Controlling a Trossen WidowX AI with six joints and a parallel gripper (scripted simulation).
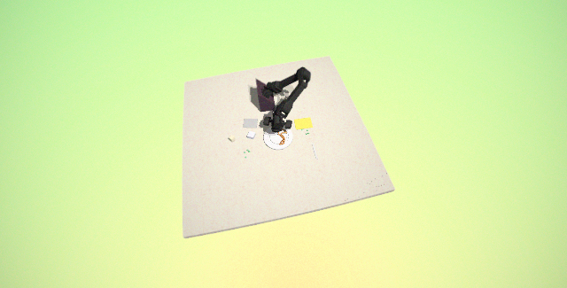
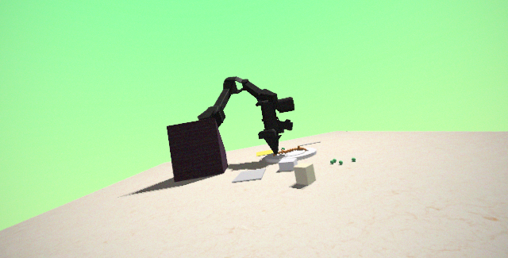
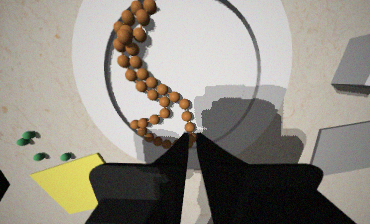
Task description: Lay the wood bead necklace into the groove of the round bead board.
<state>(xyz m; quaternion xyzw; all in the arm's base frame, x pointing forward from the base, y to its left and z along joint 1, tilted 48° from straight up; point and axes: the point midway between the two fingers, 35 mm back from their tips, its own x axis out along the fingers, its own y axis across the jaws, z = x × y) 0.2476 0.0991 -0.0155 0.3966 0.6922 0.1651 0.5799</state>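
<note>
My gripper tip is 50 mm short of the round white bead board, 10 mm to the left of it and 10 mm above it. The rest, counted from my gripper tip: thin white strip: 210 mm to the left, 200 mm ahead, 10 mm below; yellow card: 180 mm to the left, 30 mm behind, 10 mm below; grey flat plate: 190 mm to the right, 100 mm behind, 10 mm below.
</note>
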